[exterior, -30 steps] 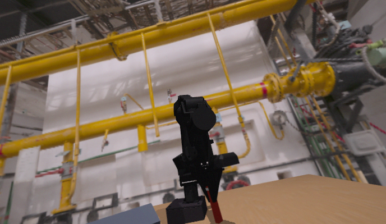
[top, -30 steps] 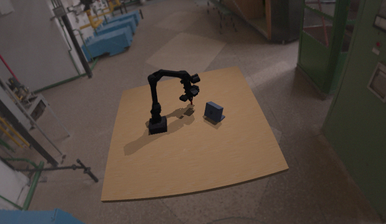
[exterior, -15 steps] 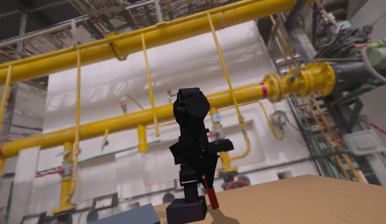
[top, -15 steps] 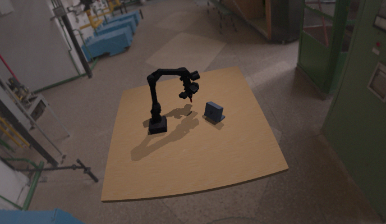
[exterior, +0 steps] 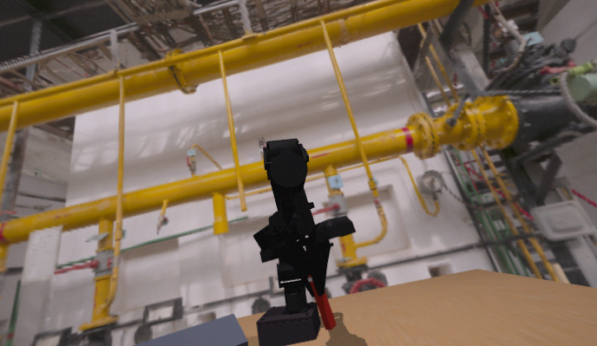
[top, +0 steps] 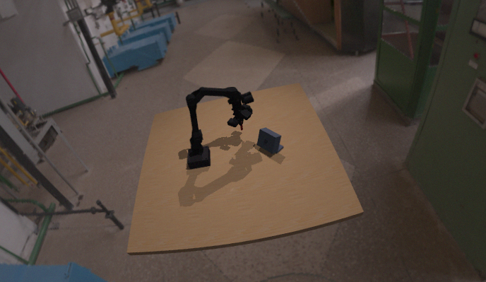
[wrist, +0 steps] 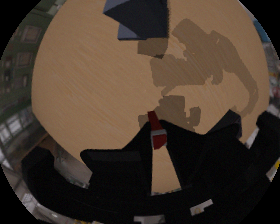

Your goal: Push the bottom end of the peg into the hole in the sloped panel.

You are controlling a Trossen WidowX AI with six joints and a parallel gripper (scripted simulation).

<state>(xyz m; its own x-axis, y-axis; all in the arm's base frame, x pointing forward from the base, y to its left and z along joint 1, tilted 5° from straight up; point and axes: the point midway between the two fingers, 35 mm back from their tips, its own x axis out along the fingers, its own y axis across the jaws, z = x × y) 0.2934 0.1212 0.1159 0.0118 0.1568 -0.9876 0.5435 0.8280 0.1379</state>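
The grey-blue sloped panel is 16 cm ahead of my gripper tip, 13 cm to the right of it and 5 cm below it. Also, from my gripper tip: red peg: 1 cm above.
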